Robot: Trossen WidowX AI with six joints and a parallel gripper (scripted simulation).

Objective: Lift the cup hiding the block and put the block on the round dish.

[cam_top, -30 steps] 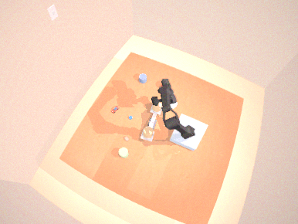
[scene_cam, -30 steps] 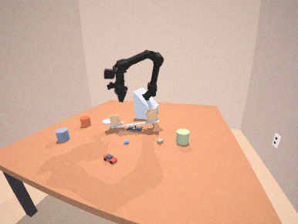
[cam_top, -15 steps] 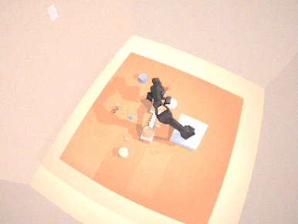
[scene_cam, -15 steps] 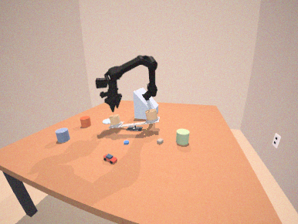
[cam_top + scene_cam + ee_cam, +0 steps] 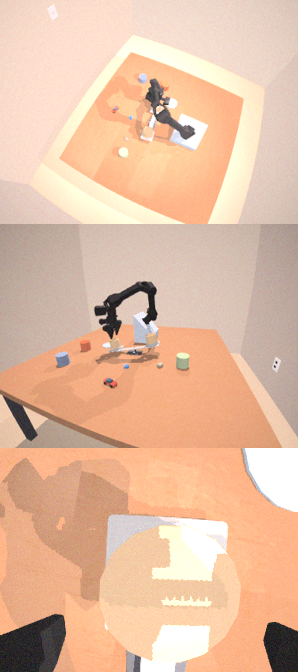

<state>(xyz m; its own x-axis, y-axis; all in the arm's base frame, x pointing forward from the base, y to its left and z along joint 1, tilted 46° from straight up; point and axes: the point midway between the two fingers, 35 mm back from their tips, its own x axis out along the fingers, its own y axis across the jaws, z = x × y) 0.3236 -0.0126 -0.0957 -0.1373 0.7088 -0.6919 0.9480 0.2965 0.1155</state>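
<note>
Now: the pale lavender block 70 mm below my gripper tip. The rest, counted from my gripper tip: white round dish 80 mm behind, 130 mm to the right, 110 mm below; then balance 40 mm behind, 130 mm to the left, 70 mm below; then red cylinder 60 mm ahead, 220 mm to the right, 70 mm below.
</note>
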